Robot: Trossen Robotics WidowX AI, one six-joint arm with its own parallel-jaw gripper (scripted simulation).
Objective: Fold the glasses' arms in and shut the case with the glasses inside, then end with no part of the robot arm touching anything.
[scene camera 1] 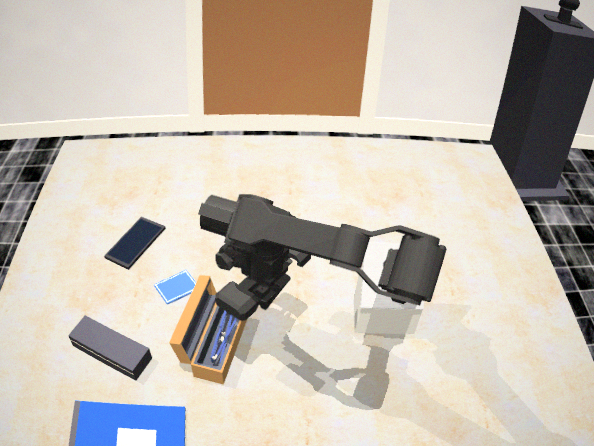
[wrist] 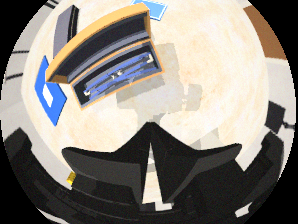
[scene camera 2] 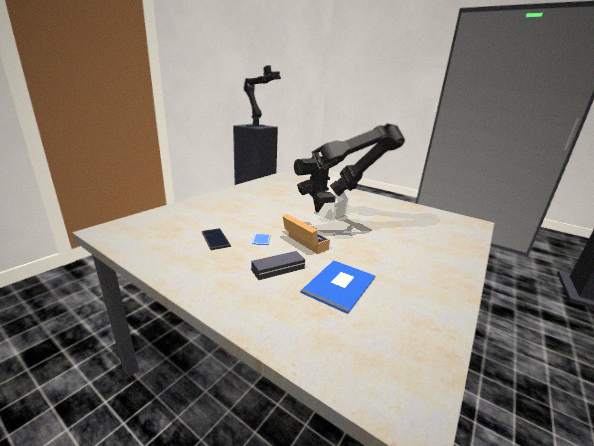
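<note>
The gripper (scene camera 1: 264, 308) is part of the scene, and further views give the gripper (wrist: 150, 125) and again the gripper (scene camera 2: 317, 212). A grey box (scene camera 1: 117, 351) is visible as well; other views show the box (wrist: 66, 27) and the box (scene camera 2: 276, 265). The scene also includes a blue book (scene camera 2: 340, 286) and a small blue card (scene camera 1: 180, 285). There is a dark phone (scene camera 1: 129, 248) too, but in the wrist view the phone is out of frame.
</note>
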